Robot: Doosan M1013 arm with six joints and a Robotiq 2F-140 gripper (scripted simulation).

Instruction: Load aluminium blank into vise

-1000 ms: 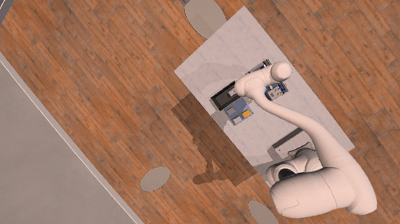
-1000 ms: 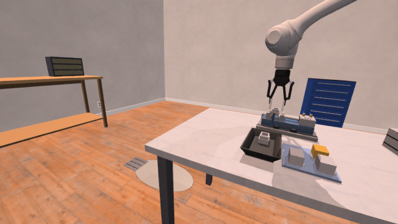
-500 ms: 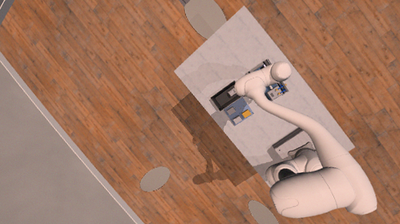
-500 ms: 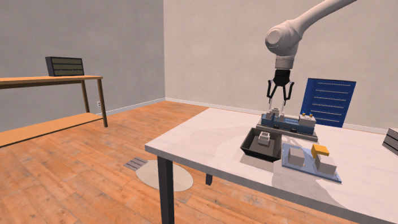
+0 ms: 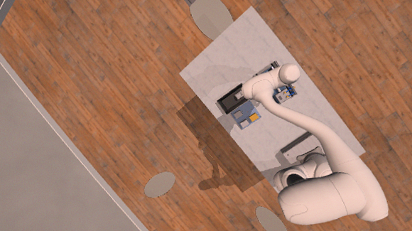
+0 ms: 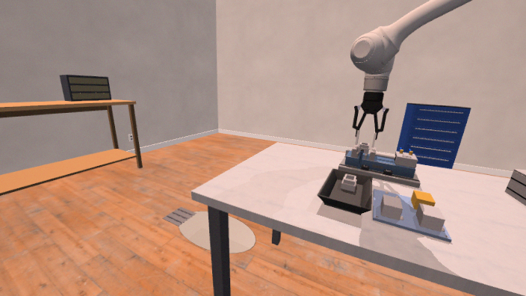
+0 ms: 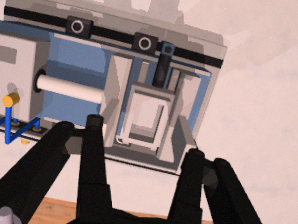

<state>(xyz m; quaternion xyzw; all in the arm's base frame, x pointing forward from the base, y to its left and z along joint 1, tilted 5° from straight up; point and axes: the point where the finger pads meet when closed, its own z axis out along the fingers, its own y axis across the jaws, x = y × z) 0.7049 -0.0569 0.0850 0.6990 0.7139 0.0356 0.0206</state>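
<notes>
Right now the fixed jaw is 6 cm below my hand and 3 cm ahead of it. From my hand the other things lie so: moving jaw 6 cm below, 4 cm behind; then dark work stop rod 5 cm to the left, 5 cm below; then piston rod 9 cm behind, 6 cm below.
</notes>
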